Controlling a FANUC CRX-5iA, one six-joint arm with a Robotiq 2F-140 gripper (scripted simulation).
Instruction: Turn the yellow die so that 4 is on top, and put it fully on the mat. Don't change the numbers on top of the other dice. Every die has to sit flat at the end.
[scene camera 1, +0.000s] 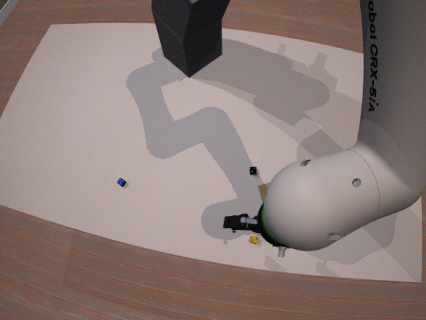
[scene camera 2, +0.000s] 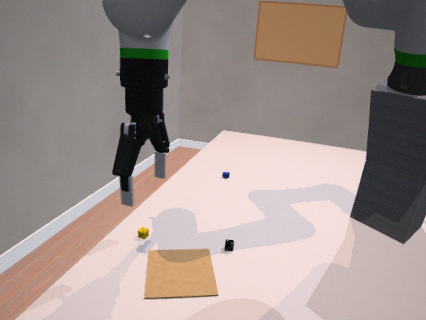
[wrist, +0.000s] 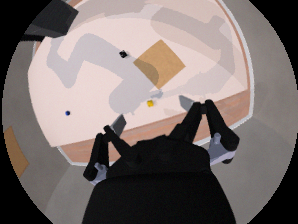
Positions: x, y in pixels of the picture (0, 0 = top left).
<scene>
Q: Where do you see my gripper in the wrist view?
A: At 151, 110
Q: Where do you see my gripper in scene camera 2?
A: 145, 189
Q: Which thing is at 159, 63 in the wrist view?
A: A brown mat.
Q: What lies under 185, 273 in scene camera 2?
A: A brown mat.
</scene>
